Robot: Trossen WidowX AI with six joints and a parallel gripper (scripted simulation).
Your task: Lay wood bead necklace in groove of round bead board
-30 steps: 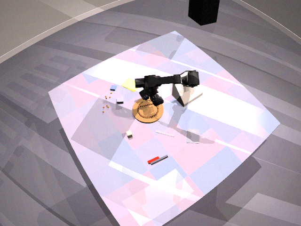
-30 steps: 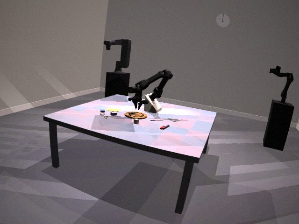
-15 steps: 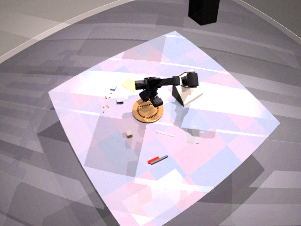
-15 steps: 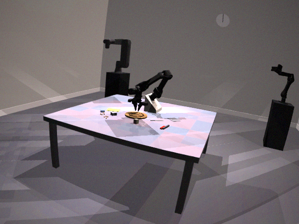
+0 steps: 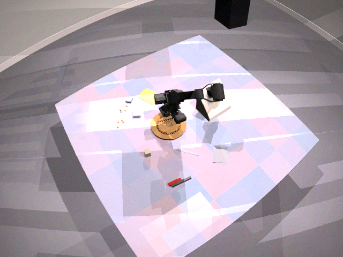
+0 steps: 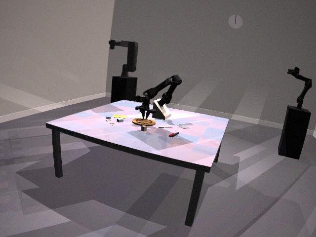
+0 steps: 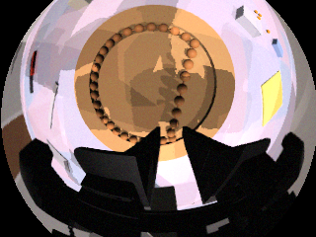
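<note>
Now: gripper tip 50 mm short of the round bead board, 20 mm to the right of it and 10 mm above it. From my gripper tip the other things lie so: white block: 170 mm ahead, 140 mm to the right; thin rod: 40 mm ahead, 230 mm to the left, 10 mm below; yellow sheet: 50 mm ahead, 240 mm to the right, 10 mm below.
</note>
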